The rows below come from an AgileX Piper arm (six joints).
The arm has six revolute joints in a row. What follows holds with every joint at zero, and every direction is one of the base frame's.
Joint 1 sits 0.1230 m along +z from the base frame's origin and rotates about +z.
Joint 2 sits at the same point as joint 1 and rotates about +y.
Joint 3 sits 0.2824 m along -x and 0.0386 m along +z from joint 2 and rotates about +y.
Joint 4 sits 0.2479 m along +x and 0.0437 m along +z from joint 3 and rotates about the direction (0.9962, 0, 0.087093).
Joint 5 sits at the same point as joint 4 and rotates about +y.
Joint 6 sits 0.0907 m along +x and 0.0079 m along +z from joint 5 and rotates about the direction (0.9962, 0, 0.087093).
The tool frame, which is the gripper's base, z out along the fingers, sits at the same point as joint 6; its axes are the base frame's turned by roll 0.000, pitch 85.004 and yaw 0.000 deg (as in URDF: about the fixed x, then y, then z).
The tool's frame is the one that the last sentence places.
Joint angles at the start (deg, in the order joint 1, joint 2, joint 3, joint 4, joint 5, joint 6):
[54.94, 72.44, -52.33, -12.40, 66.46, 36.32]
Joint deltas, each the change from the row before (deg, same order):
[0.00, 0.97, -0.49, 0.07, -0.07, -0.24]
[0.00, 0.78, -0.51, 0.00, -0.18, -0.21]
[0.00, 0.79, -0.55, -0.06, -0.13, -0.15]
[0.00, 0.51, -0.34, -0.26, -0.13, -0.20]
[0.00, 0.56, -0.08, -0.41, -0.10, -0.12]
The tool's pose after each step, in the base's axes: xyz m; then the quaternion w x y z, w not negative. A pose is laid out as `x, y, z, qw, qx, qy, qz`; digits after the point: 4 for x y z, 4 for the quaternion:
0.1392, 0.1674, 0.2701, 0.1209, -0.1980, 0.9725, -0.0213
0.1412, 0.1702, 0.2695, 0.1202, -0.2002, 0.9721, -0.0220
0.1433, 0.1731, 0.2689, 0.1197, -0.2020, 0.9718, -0.0231
0.1449, 0.1748, 0.2686, 0.1209, -0.2047, 0.9710, -0.0250
0.1464, 0.1760, 0.2669, 0.1207, -0.2074, 0.9703, -0.0297

